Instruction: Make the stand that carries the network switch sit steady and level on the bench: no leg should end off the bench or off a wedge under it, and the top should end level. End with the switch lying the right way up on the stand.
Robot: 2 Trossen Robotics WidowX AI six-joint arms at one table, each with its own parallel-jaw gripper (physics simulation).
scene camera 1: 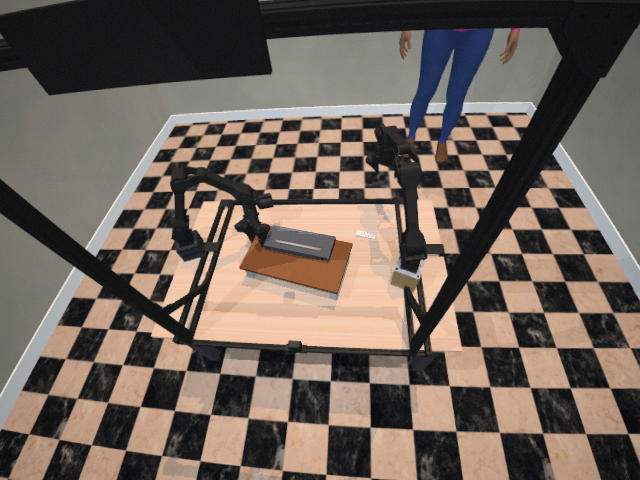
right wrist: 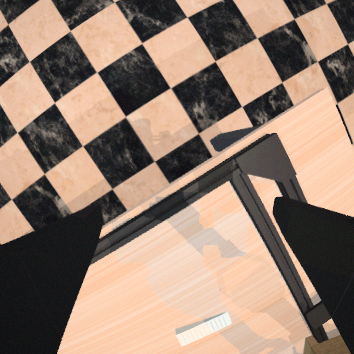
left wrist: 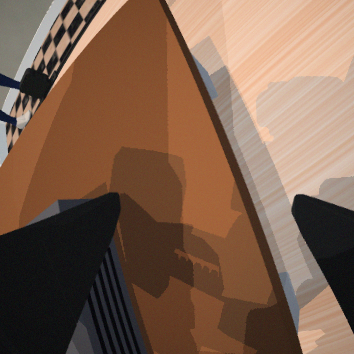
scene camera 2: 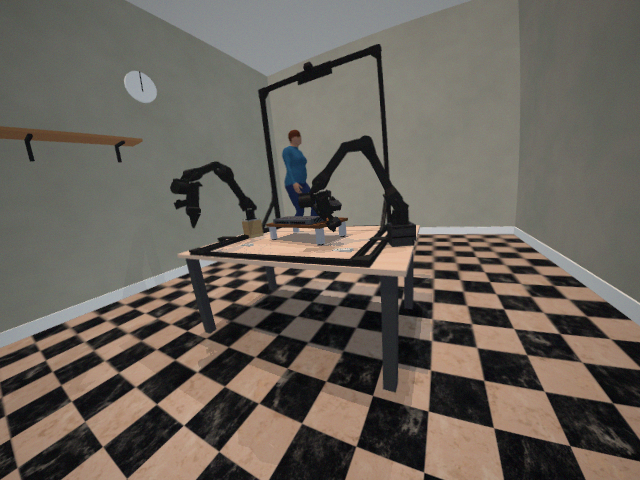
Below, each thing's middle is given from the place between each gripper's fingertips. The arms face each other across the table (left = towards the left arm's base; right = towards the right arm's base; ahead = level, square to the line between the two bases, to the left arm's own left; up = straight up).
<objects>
I see the grey network switch (scene camera 1: 308, 244) 410 mm behind my right hand, 330 mm to the left of it and 40 mm below it. Round my right hand: brown stand (scene camera 1: 318, 274) (470 mm behind, 340 mm to the left, 110 mm below).
Now: left hand 40 mm past the brown stand, 190 mm to the left of it and 30 mm above it. From my left hand the other things lie so: grey network switch (20 mm ahead, 190 mm to the right, 40 mm above).
</objects>
